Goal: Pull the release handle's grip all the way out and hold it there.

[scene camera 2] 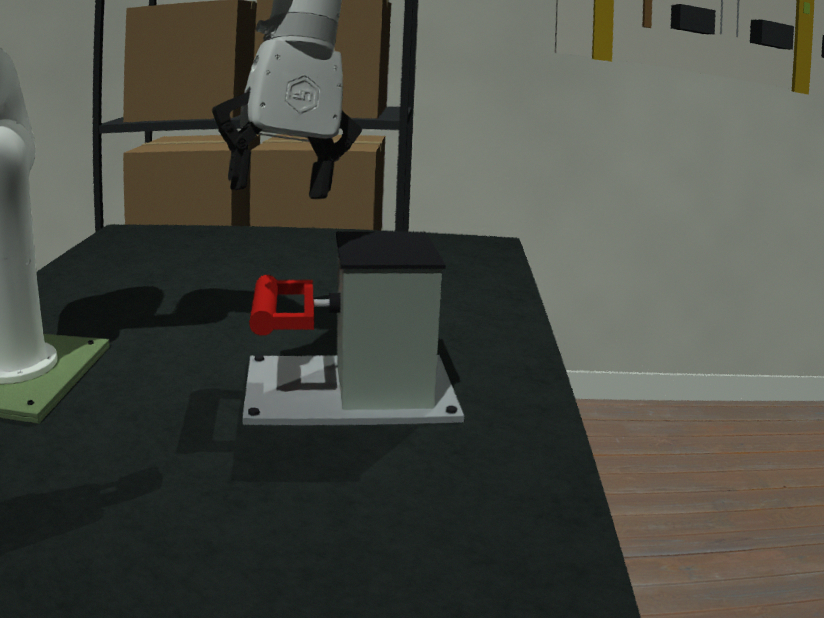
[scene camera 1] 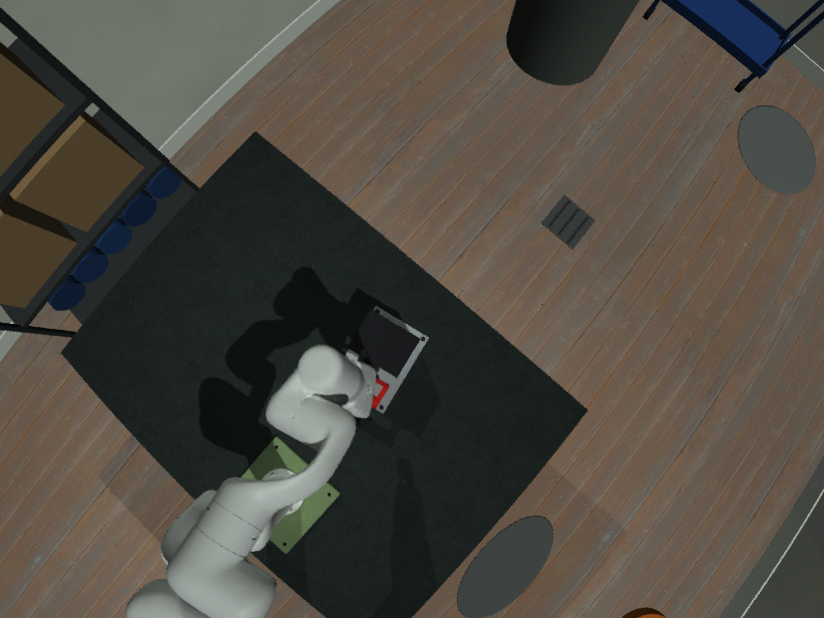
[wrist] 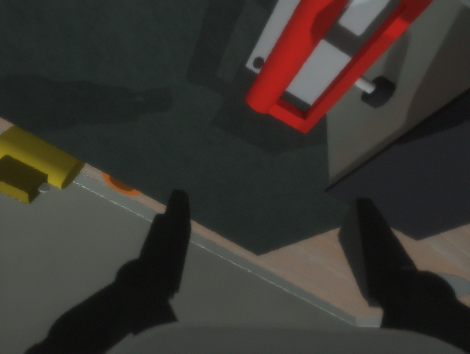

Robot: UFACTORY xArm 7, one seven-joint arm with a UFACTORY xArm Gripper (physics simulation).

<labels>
my gripper: scene camera 2; scene camera 1; wrist 267, 213
same spot on my gripper: point(scene camera 2: 237, 141) = point(scene camera 1: 363, 423)
</labels>
